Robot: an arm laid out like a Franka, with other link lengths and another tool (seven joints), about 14 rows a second.
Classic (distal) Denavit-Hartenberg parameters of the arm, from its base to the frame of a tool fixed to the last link. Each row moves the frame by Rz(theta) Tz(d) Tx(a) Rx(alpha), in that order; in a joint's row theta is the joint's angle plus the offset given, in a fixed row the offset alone. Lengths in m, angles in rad.
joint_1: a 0, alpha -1.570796, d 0.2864, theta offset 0
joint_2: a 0, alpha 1.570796, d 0, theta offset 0
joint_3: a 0.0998, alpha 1.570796, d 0.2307, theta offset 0
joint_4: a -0.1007, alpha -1.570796, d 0, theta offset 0
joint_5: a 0, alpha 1.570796, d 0.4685, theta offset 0
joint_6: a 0.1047, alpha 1.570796, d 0, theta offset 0
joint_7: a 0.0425, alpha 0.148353, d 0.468, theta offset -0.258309
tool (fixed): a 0, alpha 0, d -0.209, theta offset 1.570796
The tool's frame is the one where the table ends.
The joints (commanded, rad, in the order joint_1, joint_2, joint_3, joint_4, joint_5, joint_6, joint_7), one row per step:
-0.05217, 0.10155, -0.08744, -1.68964, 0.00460, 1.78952, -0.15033
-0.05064, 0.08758, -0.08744, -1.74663, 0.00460, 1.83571, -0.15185
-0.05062, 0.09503, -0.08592, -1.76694, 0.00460, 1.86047, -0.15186
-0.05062, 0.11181, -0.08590, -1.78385, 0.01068, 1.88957, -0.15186
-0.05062, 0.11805, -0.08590, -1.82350, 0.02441, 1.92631, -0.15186
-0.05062, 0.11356, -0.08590, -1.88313, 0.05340, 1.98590, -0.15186
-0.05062, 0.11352, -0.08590, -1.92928, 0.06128, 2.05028, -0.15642
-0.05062, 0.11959, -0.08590, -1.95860, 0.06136, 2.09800, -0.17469
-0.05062, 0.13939, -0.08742, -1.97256, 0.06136, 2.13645, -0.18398
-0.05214, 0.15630, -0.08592, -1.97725, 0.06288, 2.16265, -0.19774
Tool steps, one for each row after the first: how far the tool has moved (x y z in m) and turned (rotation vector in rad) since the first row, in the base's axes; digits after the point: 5 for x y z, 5 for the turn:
-0.00267, 0.00140, -0.01847, 0.00072, -0.00324, 0.00275
-0.00252, 0.00241, -0.03309, 0.00061, -0.00021, 0.00422
-0.00147, 0.00329, -0.05194, 0.00548, 0.00366, 0.00230
-0.00519, 0.00610, -0.07602, 0.01878, 0.01098, -0.00301
-0.00930, 0.01124, -0.10092, 0.04420, 0.00286, -0.01616
-0.00962, 0.01173, -0.11956, 0.04731, -0.01616, -0.01774
-0.00955, 0.01171, -0.13461, 0.04371, -0.02849, -0.00160
-0.00917, 0.00997, -0.15170, 0.03984, -0.03298, 0.00456
-0.00766, 0.00997, -0.16289, 0.03816, -0.03769, 0.01649

